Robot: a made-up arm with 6 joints.
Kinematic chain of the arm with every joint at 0, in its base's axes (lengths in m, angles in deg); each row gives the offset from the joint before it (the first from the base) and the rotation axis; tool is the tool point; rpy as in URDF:
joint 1: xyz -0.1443 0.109 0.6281 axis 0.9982 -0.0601 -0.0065
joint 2: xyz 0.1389 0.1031 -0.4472 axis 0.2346 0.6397 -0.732
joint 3: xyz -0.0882 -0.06 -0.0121 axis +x
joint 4: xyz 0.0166 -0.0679 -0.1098 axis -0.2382 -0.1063 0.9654
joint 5: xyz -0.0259 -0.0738 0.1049 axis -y
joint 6: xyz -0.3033 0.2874 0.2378 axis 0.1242 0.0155 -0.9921
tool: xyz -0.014 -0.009 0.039 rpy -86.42 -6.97 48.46
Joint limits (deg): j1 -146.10..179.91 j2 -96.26..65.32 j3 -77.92..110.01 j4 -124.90..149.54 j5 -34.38..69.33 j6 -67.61..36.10
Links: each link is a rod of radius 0.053 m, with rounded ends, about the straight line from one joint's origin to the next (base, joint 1, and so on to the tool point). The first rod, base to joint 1, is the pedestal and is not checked.
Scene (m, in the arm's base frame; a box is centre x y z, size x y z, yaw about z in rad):
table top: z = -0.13
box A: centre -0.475 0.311 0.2 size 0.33 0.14 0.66 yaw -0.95
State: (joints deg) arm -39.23 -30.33 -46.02 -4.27 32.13 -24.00
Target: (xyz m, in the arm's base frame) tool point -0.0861 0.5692 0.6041
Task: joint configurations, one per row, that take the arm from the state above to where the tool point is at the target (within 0.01 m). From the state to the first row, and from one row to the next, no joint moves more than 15 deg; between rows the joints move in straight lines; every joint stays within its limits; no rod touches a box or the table.
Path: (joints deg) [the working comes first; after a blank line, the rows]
Joints at the target: 22.03 20.51 -32.13 -30.83 -8.73 -23.61
Straight joint move there: touches box A.

1: -47.30 -23.15 -47.67 -13.78 19.36 -17.02
2: -55.37 -15.98 -49.32 -23.28 6.59 -10.05
3: -63.44 -8.80 -50.97 -32.79 -6.18 -3.07
4: -71.51 -1.63 -52.62 -42.30 -18.94 3.90
5: -58.14 1.53 -49.69 -40.66 -17.48 -0.03
6: -44.78 4.69 -46.76 -39.02 -16.02 -3.96
7: -31.42 7.86 -43.84 -37.38 -14.56 -7.89
8: -18.06 11.02 -40.91 -35.74 -13.11 -11.82
9: -4.69 14.18 -37.98 -34.11 -11.65 -15.75
10: 8.67 17.34 -35.06 -32.47 -10.19 -19.68
11: 22.03 20.51 -32.13 -30.83 -8.73 -23.61

